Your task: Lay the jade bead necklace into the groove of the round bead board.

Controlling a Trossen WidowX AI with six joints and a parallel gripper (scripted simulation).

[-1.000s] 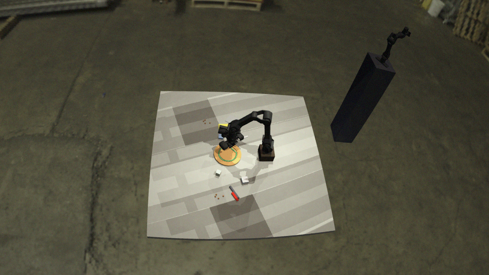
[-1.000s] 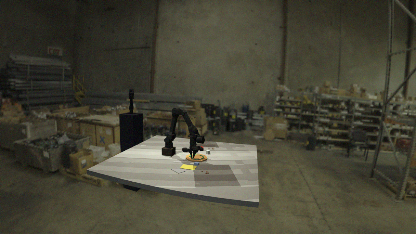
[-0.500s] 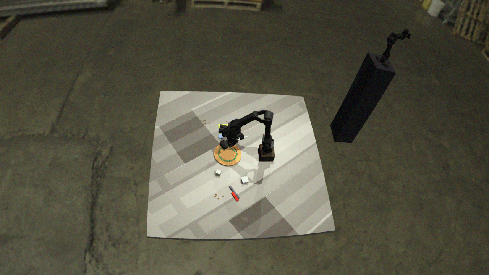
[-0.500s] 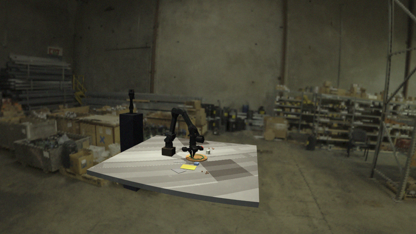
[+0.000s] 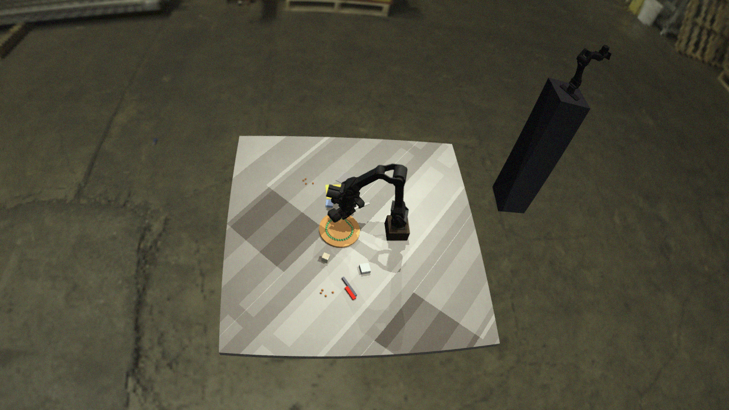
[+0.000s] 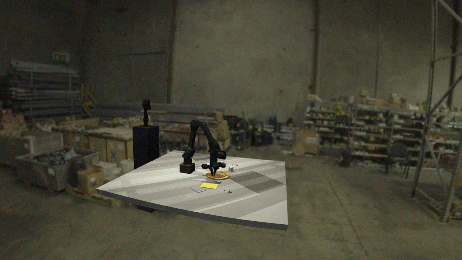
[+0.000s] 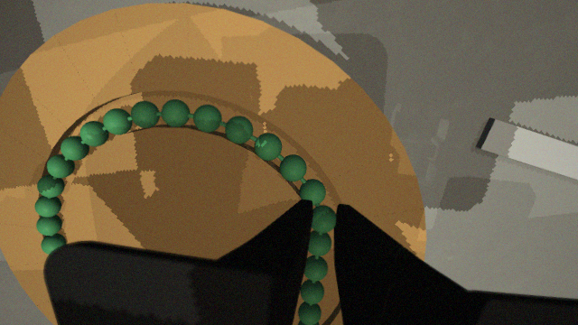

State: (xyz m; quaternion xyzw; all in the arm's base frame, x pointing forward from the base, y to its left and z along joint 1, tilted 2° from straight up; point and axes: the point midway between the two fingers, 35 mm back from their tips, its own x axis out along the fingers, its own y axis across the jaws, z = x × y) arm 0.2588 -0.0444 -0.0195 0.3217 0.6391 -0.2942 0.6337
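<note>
Right now my gripper tip is 8 cm short of the blue block, 9 cm to the left of it and 1 cm above it. The rest, counted from my gripper tip: yellow pad 4 cm ahead, 18 cm to the right, 1 cm below; then white strip 8 cm behind, 9 cm to the right, 2 cm below; then cream cube 8 cm ahead, 23 cm to the left.
</note>
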